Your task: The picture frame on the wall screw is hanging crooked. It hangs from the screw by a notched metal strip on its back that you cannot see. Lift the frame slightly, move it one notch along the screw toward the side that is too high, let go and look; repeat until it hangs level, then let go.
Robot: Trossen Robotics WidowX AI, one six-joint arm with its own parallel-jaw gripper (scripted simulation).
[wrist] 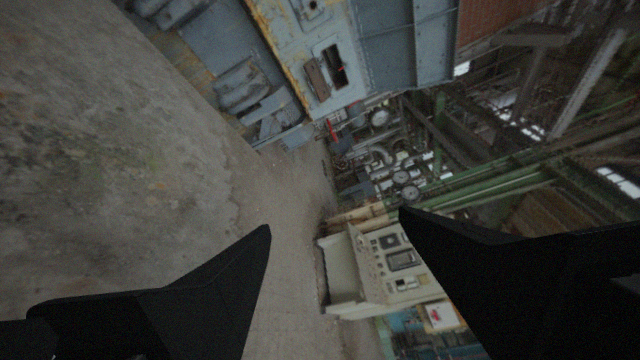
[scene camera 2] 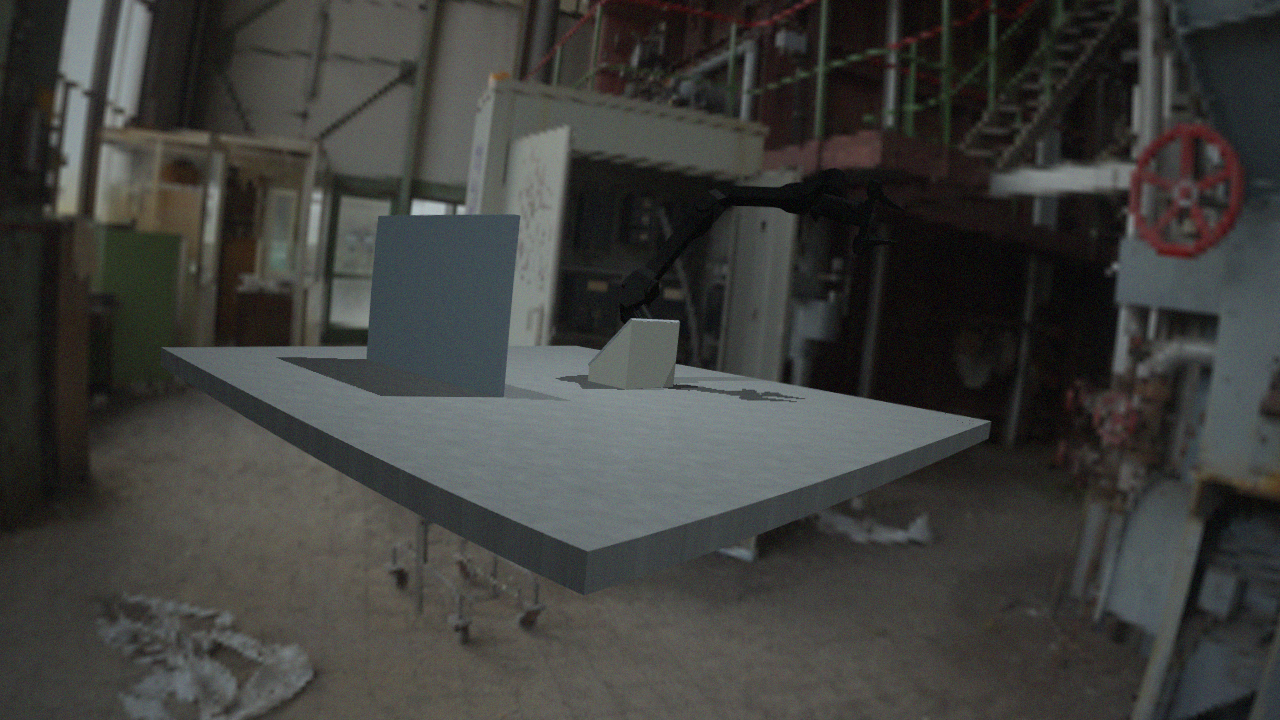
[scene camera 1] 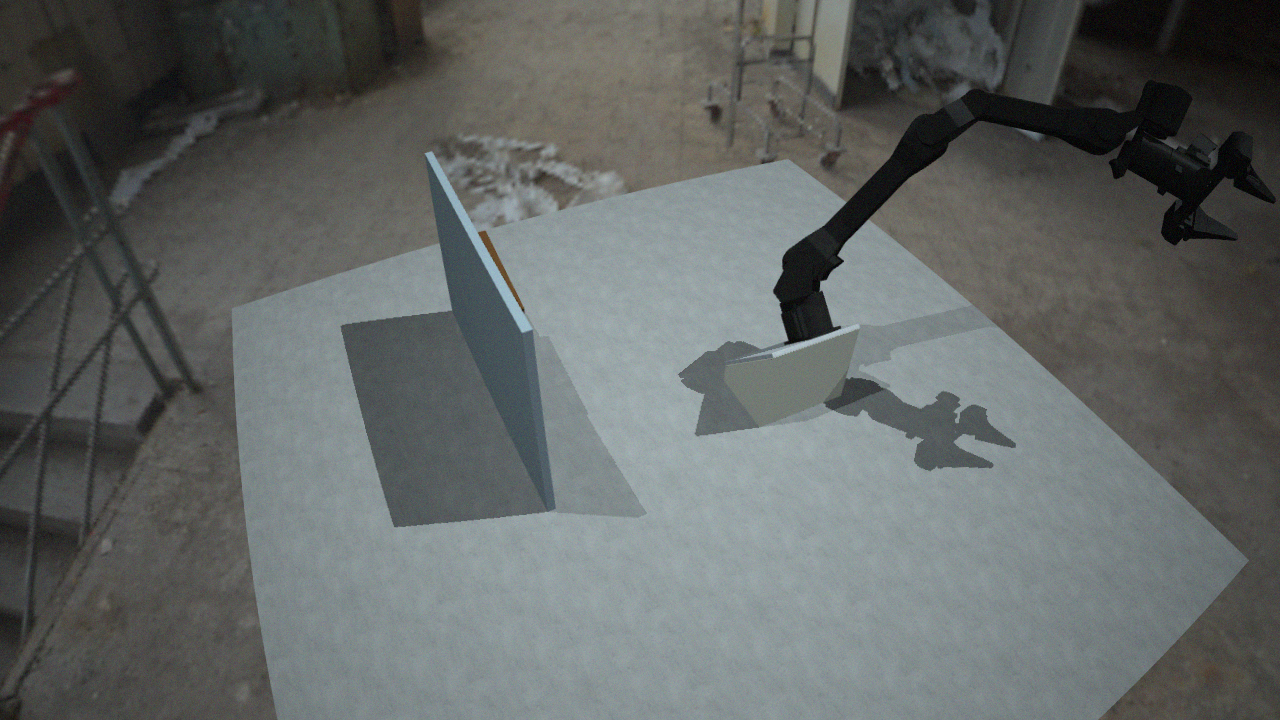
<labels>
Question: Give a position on a wall panel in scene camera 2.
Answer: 441, 295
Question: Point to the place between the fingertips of the gripper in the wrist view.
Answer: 334, 221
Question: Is the gripper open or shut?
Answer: Open.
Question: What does the gripper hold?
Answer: Nothing.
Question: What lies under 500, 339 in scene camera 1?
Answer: A wall panel.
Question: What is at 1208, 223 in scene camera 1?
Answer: The gripper.
</labels>
